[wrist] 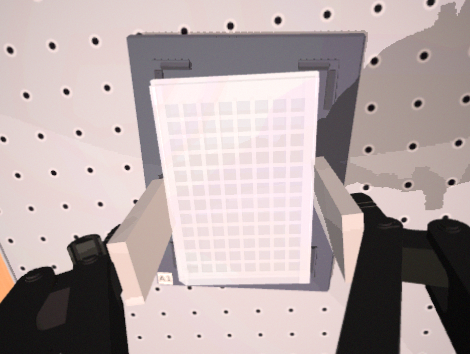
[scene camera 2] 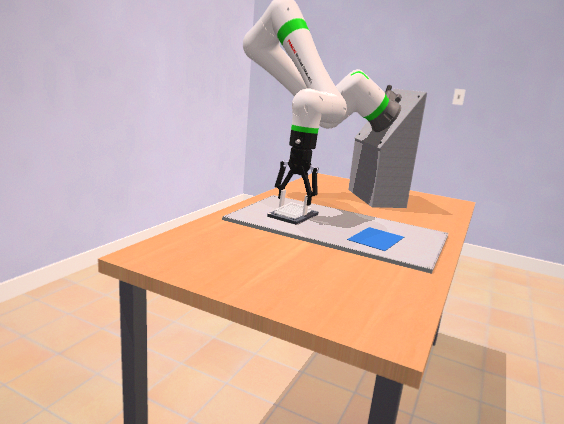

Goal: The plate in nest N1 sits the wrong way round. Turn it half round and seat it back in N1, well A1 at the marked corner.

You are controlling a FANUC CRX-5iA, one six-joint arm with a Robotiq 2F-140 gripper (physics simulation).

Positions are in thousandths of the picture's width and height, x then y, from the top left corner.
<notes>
I see my gripper (scene camera 2: 519,499), a white well plate (wrist: 505,431) and a dark grey nest (wrist: 448,154).
My gripper shows as well in the wrist view (wrist: 510,541).
</notes>
